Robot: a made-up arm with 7 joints. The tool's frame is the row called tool.
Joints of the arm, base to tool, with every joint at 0 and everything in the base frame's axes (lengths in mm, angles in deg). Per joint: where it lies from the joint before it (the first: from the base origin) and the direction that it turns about. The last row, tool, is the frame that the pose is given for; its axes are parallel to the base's.
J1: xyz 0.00 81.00 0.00 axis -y
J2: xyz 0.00 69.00 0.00 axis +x
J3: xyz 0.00 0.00 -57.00 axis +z
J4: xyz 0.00 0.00 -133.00 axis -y
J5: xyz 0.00 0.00 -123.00 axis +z
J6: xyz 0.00 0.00 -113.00 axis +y
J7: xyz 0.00 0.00 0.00 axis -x
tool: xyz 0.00 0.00 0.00
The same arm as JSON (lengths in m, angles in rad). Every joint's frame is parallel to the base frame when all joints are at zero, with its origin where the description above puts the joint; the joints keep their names.
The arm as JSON. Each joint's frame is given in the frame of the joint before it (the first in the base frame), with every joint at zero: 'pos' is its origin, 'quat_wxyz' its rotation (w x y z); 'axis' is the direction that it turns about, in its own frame. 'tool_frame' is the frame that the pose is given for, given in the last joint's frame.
{"length_unit": "m", "angle_unit": "rad", "joints": [{"joint": "J1", "pos": [0.0, 0.081, 0.0], "quat_wxyz": [1.0, 0.0, 0.0, 0.0], "axis": "-y"}, {"joint": "J2", "pos": [0.0, 0.069, 0.0], "quat_wxyz": [1.0, 0.0, 0.0, 0.0], "axis": "+x"}, {"joint": "J3", "pos": [0.0, 0.0, -0.057], "quat_wxyz": [1.0, 0.0, 0.0, 0.0], "axis": "+z"}, {"joint": "J4", "pos": [0.0, 0.0, -0.133], "quat_wxyz": [1.0, 0.0, 0.0, 0.0], "axis": "-y"}, {"joint": "J5", "pos": [0.0, 0.0, -0.123], "quat_wxyz": [1.0, 0.0, 0.0, 0.0], "axis": "+z"}, {"joint": "J6", "pos": [0.0, 0.0, -0.113], "quat_wxyz": [1.0, 0.0, 0.0, 0.0], "axis": "+y"}, {"joint": "J7", "pos": [0.0, 0.0, 0.0], "quat_wxyz": [1.0, 0.0, 0.0, 0.0], "axis": "-x"}], "tool_frame": {"pos": [0.0, 0.0, 0.0], "quat_wxyz": [1.0, 0.0, 0.0, 0.0]}}
